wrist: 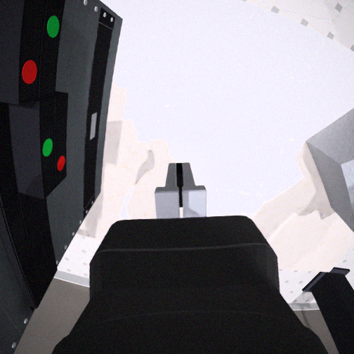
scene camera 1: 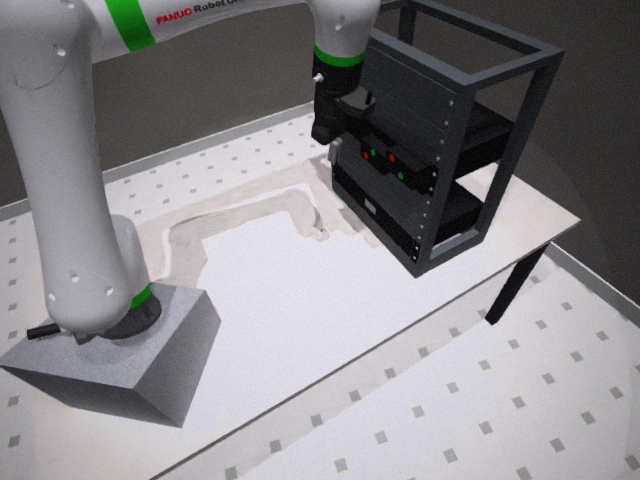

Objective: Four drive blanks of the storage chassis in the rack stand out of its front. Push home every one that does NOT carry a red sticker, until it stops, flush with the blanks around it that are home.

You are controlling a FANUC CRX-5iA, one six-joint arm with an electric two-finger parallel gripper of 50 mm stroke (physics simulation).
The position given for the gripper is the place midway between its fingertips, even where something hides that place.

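Note:
Scene camera 1 shows the gripper (scene camera 1: 332, 160) along with a rack (scene camera 1: 397, 167). In the wrist view the rack (wrist: 64, 64) appears again, together with the gripper (wrist: 179, 176).

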